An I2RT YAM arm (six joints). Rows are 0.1 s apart.
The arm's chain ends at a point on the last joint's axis. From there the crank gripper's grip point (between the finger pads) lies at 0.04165 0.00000 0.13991 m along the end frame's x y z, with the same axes.
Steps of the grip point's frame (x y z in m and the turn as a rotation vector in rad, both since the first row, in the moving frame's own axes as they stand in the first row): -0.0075 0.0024 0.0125 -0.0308 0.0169 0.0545; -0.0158 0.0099 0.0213 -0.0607 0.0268 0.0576; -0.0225 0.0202 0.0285 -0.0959 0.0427 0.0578; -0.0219 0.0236 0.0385 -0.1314 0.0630 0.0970; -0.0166 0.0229 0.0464 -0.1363 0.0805 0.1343; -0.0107 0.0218 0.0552 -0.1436 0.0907 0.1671
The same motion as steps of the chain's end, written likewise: -0.0097 -0.0042 0.0133 -0.0308 0.0169 0.0545; -0.0192 -0.0011 0.0228 -0.0607 0.0268 0.0576; -0.0280 0.0043 0.0312 -0.0959 0.0427 0.0578; -0.0295 0.0010 0.0429 -0.1314 0.0630 0.0970; -0.0260 -0.0021 0.0519 -0.1363 0.0805 0.1343; -0.0209 -0.0058 0.0614 -0.1436 0.0907 0.1671
